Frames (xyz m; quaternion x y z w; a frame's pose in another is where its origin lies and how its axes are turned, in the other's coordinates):
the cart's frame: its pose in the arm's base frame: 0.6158 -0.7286 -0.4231 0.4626 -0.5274 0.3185 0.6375
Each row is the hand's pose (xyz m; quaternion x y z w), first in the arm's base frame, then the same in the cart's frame.
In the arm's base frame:
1: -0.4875 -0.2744 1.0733 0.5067 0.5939 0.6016 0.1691
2: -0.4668 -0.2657 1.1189 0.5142 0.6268 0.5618 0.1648
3: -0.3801 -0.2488 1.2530 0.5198 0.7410 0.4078 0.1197
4: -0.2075 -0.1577 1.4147 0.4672 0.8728 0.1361 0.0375
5: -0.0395 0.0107 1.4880 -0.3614 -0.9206 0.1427 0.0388
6: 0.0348 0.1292 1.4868 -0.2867 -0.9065 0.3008 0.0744
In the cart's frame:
1: 1.1443 1.5339 0.0198 0.7512 0.5847 -0.2123 0.2206
2: 1.1927 1.5302 0.0046 0.7475 0.5826 -0.2555 0.1913
3: 1.3419 1.4930 -0.0417 0.7271 0.5586 -0.3951 0.0559
4: 1.5324 1.4133 -0.1887 -0.6303 -0.4903 0.5753 0.1769
5: 1.6299 1.3439 -0.4069 -0.4663 -0.3853 0.6951 0.3885
6: 1.6370 1.3209 -0.5447 -0.3473 -0.3082 0.7386 0.4887

